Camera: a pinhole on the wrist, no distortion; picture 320 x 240 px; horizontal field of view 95.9 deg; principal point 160.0 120.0 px. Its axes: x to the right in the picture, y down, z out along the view. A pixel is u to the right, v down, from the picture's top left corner.
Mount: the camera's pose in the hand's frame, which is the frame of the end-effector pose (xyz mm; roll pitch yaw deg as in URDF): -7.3 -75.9 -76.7 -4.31 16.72 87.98
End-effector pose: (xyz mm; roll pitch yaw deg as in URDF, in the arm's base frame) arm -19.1 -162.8 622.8 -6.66 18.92 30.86
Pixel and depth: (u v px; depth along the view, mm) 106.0 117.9 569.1
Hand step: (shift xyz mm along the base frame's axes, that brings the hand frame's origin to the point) 142.0 23.0 523.4
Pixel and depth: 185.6 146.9 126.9
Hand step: -13.9 -23.4 48.5
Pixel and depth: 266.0 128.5 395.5
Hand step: -162.6 298.7 183.0
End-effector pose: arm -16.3 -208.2 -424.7 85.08 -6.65 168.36
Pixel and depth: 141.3 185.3 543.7
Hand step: 377.9 373.4 21.4
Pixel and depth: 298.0 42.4 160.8
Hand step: -52.3 40.1 127.3
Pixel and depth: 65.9 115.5 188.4
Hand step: 33.3 146.7 -127.8
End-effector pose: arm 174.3 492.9 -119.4 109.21 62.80 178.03
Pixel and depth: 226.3 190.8 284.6
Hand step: 10.8 182.9 178.3
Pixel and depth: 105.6 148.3 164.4
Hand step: 127.2 57.4 -5.6
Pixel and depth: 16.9 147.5 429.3
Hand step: 502.5 289.9 -105.5
